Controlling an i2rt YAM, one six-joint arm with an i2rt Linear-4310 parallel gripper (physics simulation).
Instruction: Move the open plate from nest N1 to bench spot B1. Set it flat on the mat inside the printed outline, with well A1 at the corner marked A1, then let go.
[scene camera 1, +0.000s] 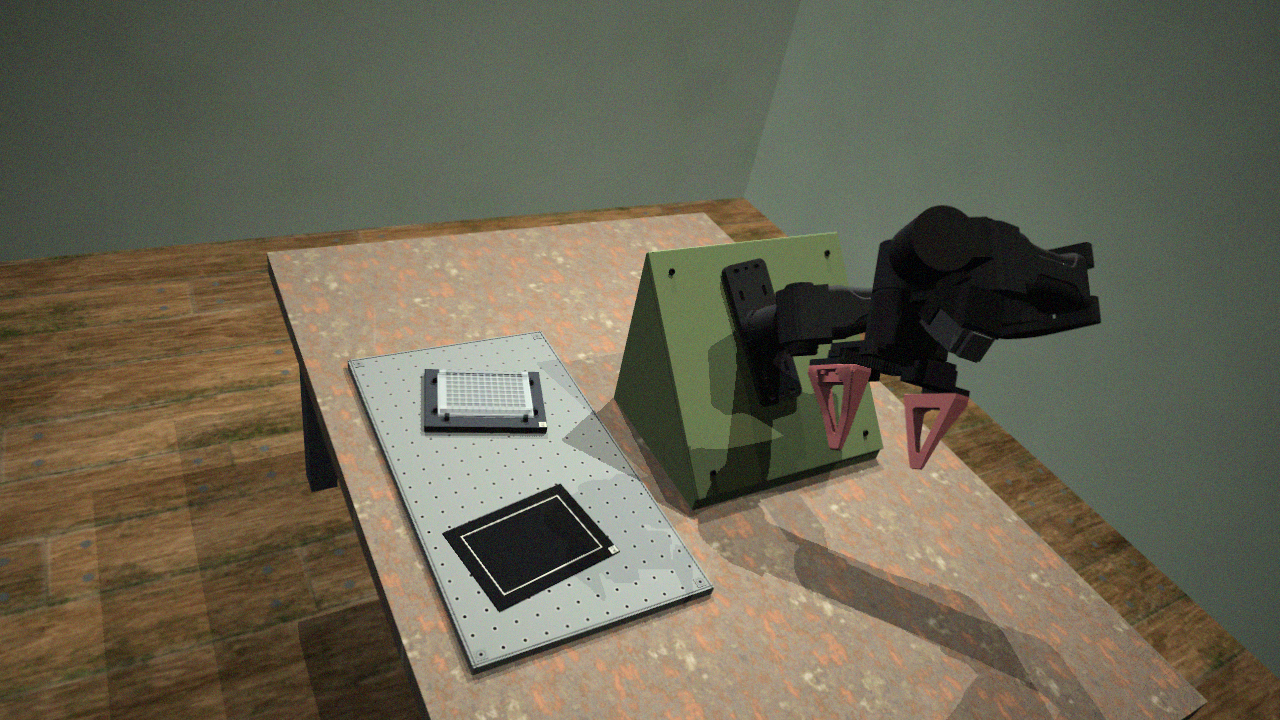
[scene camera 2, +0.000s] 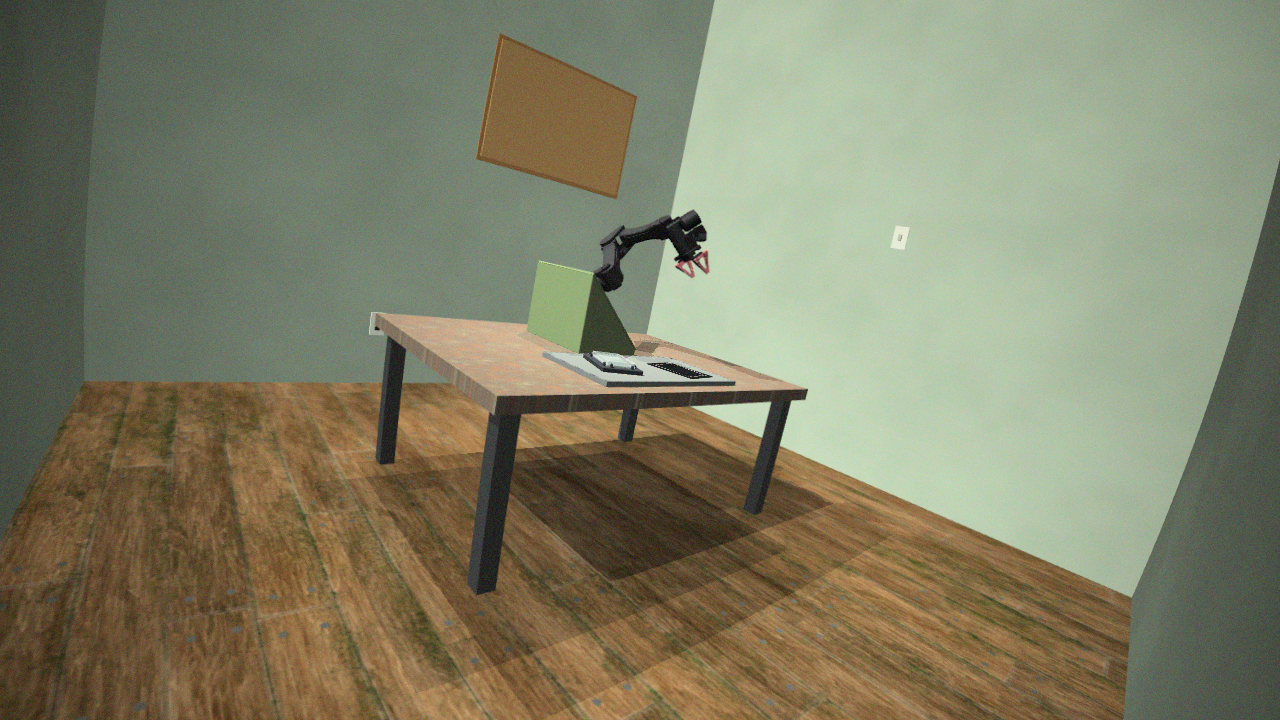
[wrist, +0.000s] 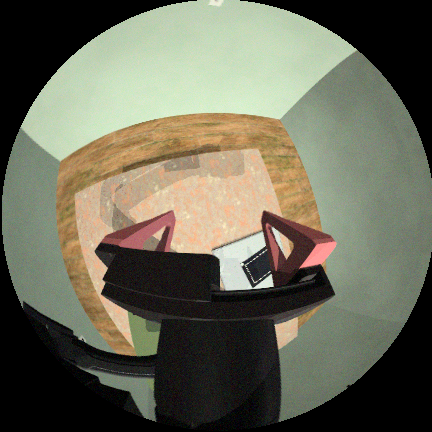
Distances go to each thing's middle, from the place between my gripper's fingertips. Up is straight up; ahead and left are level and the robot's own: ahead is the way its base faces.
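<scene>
Black B1 pad (scene camera 1: 515, 552): a good way ahead of my hand, far to the right of it and far below it. White well plate (scene camera 1: 462, 393): 50 cm to the right of my hand, 14 cm ahead of it, 28 cm below it.
</scene>
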